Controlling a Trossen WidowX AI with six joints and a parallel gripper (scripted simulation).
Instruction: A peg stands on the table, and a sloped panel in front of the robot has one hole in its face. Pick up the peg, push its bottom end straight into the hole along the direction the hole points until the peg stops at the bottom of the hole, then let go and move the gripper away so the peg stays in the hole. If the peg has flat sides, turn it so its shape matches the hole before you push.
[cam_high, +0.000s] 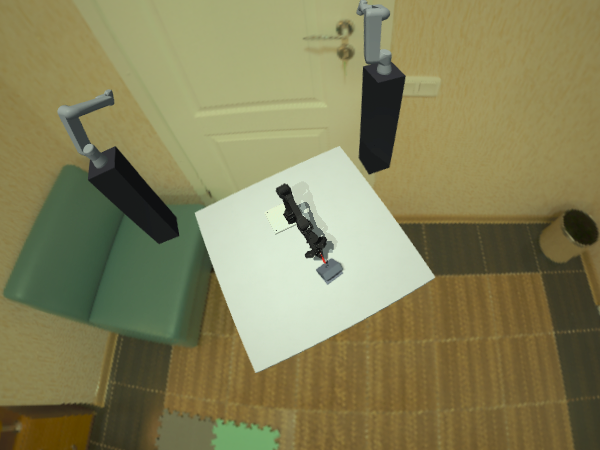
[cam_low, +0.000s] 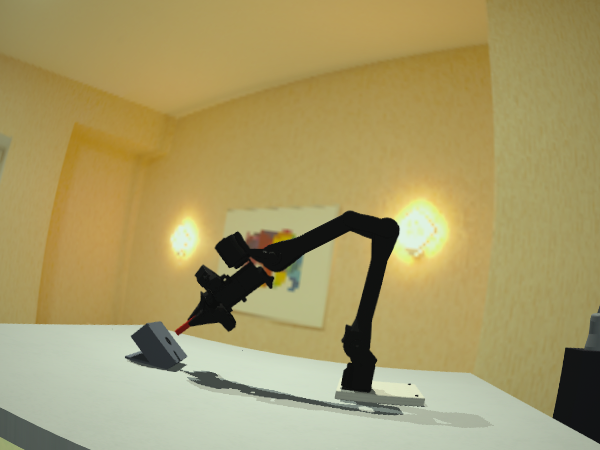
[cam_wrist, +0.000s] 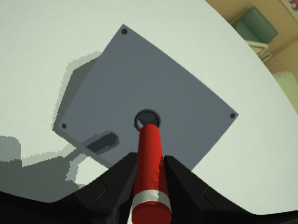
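Now: gripper tip 70 mm above the grey sloped panel, 60 mm short of it and 20 mm to the right of it. From my gripper tip the other things lie so: red peg: 10 mm behind, 10 mm above.
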